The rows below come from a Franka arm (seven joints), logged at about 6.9 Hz.
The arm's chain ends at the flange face. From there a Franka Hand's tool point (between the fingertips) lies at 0.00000 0.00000 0.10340 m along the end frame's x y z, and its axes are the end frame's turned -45 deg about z.
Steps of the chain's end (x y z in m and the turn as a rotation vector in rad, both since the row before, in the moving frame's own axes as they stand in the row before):
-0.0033, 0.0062, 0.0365, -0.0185, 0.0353, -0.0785
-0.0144, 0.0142, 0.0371, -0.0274, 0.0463, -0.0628
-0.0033, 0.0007, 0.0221, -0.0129, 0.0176, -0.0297
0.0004, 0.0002, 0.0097, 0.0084, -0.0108, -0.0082
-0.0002, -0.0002, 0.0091, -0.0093, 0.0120, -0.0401
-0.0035, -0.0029, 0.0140, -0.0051, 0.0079, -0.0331
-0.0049, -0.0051, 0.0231, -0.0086, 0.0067, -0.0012
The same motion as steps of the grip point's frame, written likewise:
-0.0053, 0.0059, 0.0364, -0.0380, 0.0119, -0.0785
-0.0187, 0.0052, 0.0370, -0.0521, 0.0134, -0.0628
-0.0025, 0.0004, 0.0221, -0.0216, 0.0033, -0.0297
0.0000, -0.0010, 0.0097, 0.0136, -0.0017, -0.0082
0.0002, 0.0013, 0.0091, -0.0151, 0.0019, -0.0401
-0.0002, -0.0036, 0.0140, -0.0092, 0.0020, -0.0331
0.0000, -0.0060, 0.0231, -0.0108, -0.0013, -0.0012

